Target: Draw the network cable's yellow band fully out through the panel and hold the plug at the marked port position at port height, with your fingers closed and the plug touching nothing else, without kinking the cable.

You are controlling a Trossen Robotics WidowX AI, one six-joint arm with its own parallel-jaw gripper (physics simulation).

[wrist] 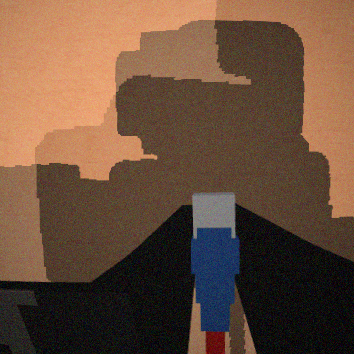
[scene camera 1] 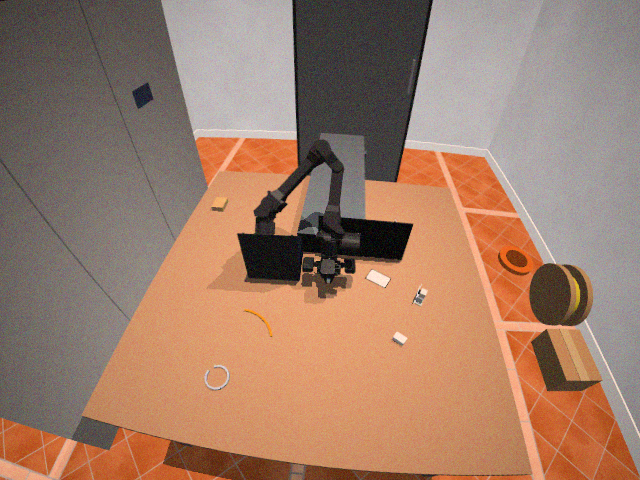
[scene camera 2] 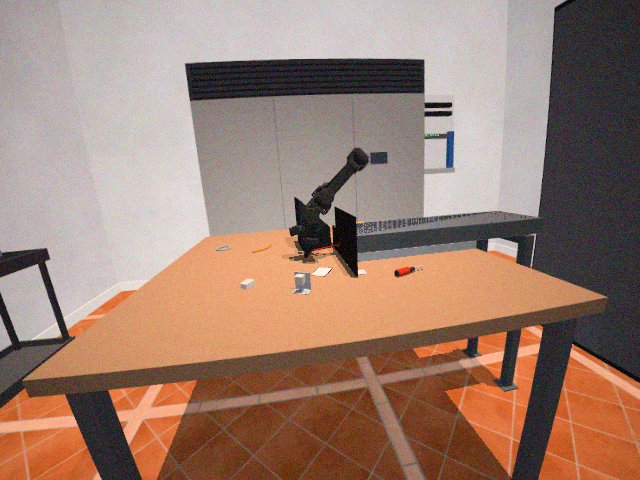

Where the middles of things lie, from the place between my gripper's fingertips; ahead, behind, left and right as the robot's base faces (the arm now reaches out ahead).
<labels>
I see my gripper 1 cm to the right of the blue plug (wrist: 214, 247) and 2 cm below it.
</labels>
